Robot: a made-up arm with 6 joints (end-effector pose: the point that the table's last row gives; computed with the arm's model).
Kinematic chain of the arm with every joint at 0, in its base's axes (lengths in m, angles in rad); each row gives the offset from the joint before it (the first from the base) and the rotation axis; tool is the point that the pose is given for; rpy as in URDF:
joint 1: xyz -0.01 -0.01 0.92 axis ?
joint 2: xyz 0 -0.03 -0.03 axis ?
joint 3: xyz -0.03 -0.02 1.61 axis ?
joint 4: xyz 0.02 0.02 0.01 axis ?
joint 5: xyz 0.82 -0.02 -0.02 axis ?
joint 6: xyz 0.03 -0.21 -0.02 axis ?
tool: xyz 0.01 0.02 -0.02 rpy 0 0 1.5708
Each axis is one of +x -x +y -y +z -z.
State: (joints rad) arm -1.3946 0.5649 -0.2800 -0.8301 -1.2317 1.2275
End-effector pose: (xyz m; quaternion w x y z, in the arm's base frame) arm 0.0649 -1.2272 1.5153 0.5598 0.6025 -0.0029 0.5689
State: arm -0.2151 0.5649 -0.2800 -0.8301 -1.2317 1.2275
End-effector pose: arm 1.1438 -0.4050 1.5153 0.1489 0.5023 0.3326 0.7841
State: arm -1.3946 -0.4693 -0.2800 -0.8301 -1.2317 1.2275
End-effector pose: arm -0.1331 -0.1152 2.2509 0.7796 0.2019 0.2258 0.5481
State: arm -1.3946 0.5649 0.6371 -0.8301 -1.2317 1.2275
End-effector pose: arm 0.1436 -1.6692 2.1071 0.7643 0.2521 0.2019 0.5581
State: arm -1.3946 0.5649 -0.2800 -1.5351 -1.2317 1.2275
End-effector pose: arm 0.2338 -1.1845 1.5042 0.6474 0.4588 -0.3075 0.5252
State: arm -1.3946 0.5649 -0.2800 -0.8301 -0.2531 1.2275
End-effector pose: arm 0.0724 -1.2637 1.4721 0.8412 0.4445 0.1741 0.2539
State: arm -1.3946 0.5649 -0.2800 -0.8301 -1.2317 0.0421
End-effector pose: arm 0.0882 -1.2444 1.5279 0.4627 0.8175 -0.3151 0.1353
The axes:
joint 1: +z
joint 2: +y
joint 3: -y
joint 4: -x
joint 5: -y
joint 6: -x

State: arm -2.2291 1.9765 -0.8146 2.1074 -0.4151 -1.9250
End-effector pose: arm -0.4186 -0.6281 -0.2200 0.2614 0.9576 -0.1172 -0.0308
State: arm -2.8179 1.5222 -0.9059 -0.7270 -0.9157 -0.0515
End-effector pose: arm -0.8640 -0.1531 0.5928 0.2384 -0.6000 0.7471 0.1585
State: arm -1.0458 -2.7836 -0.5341 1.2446 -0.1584 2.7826
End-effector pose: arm -0.7743 1.0209 -0.0963 0.0763 0.2821 0.5296 -0.7963
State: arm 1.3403 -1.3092 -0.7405 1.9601 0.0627 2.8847
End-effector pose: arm -0.2728 -0.9325 1.9657 0.1129 -0.6028 0.2550 -0.7476
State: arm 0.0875 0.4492 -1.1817 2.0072 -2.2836 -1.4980
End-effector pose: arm 0.8284 0.0771 1.5289 0.6631 -0.4113 0.6214 -0.0709
